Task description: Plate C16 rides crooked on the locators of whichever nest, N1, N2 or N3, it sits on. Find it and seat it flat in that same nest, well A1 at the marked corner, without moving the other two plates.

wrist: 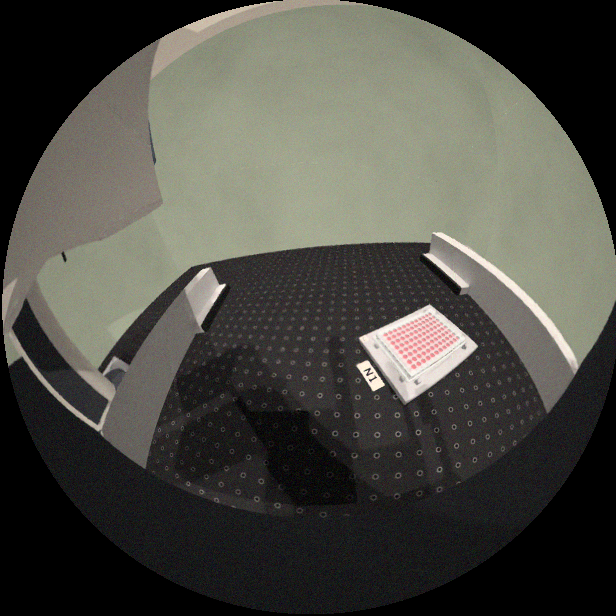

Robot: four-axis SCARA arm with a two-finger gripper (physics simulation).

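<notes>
A white well plate [422, 346] with pink wells sits on a grey nest [418, 355] at the right of the wrist view. A small tag reading N1 [370, 376] lies beside the nest's near-left edge. No plate ID is readable, and I cannot tell whether the plate lies flat or tilted. My gripper [327, 268] is open and empty. Its two grey fingers [166, 356] [505, 316] are spread wide, high above the deck. The plate lies below them, close to the right finger. Nests N2 and N3 are out of view.
The deck [298, 356] is a black board with a grid of small holes, ending at a far edge in front of a green wall [344, 143]. A grey arm body [86, 172] fills the upper left. A white-framed dark part [45, 362] sits at the left edge.
</notes>
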